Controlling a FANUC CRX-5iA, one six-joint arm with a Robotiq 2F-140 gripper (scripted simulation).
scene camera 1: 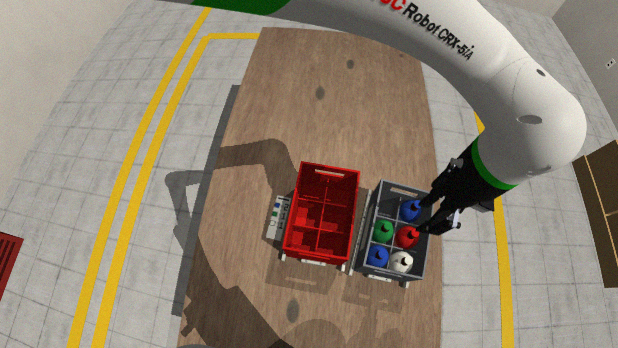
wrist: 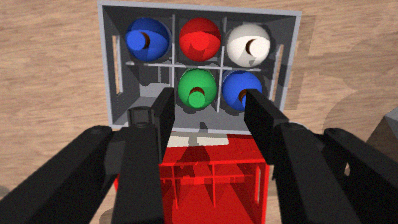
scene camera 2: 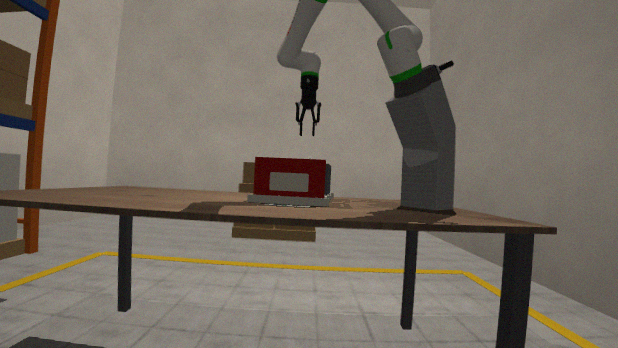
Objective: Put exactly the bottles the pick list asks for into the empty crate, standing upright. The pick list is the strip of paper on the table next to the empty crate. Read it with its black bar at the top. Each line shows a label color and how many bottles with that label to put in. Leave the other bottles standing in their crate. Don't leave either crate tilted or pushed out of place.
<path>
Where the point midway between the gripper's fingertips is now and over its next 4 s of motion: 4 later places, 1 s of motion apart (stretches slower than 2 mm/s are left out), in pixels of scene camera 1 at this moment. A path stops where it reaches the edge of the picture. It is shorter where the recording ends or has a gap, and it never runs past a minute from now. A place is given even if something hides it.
My gripper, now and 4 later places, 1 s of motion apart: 422, 217; 389, 249; 385, 251; 382, 253; 379, 254
</path>
